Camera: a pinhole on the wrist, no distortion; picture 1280 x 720 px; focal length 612.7 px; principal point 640.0 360.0 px. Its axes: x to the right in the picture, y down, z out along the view. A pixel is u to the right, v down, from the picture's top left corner.
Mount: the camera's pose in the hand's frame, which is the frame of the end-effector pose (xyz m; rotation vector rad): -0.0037 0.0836 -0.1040 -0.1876 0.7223 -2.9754
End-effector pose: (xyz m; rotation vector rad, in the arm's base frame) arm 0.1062 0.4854 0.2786 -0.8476 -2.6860 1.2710
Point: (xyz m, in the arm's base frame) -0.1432 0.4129 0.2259
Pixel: 386.2 473.9
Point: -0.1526 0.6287 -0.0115
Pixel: outside the picture
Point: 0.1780 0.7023 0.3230
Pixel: behind the camera
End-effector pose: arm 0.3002 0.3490 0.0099 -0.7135 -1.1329 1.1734
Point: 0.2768 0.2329 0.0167
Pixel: 1128.1 480.1
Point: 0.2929 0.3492 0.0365
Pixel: 682.4 513.5
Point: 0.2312 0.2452 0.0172
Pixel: 1019.7 350.0
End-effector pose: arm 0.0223 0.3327 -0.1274 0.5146 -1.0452 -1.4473
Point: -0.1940 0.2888 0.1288
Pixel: 453.4 60.0
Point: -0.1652 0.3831 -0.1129
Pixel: 736.5 398.3
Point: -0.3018 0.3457 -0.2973
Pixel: 728.2 672.3
